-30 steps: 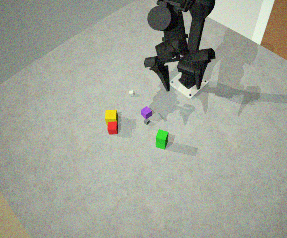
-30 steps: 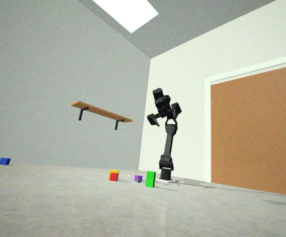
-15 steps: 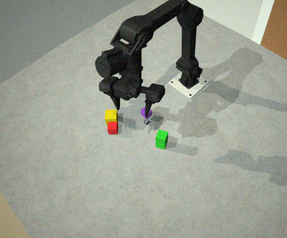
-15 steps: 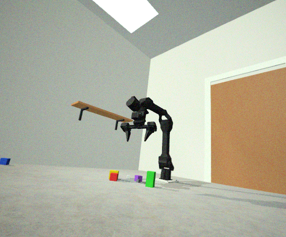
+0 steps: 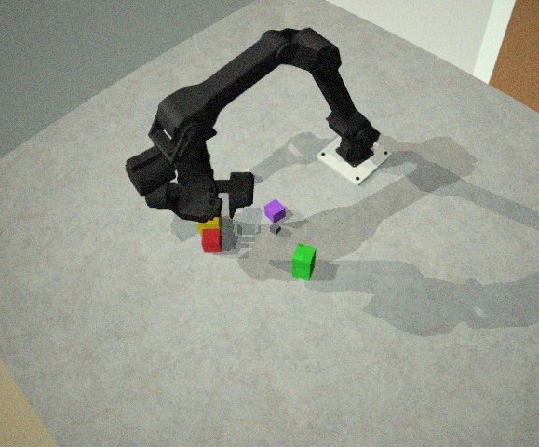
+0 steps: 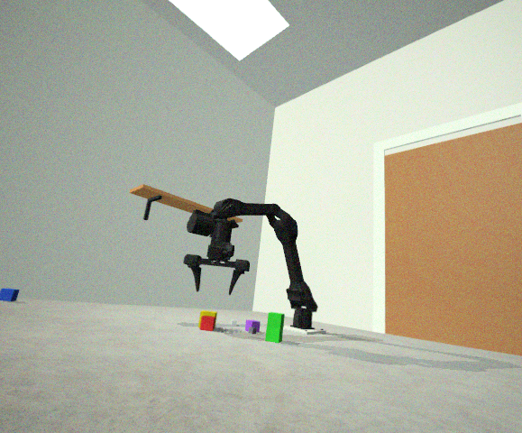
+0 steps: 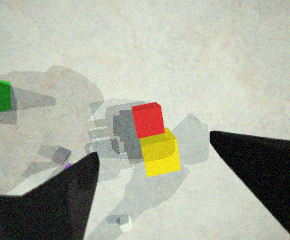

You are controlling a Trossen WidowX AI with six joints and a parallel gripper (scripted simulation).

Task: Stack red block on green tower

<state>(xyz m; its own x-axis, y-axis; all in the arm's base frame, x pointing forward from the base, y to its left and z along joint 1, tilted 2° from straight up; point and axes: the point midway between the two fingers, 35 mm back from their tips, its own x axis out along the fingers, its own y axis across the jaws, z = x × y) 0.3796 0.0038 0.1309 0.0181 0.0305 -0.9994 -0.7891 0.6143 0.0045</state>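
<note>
My gripper tip is now 8 cm above the red block. Round my gripper tip: purple block 14 cm behind, 2 cm to the left, 8 cm below; tiny white cube 15 cm behind, 10 cm to the right, 9 cm below; yellow block 2 cm behind, 4 cm to the right, 8 cm below.
</note>
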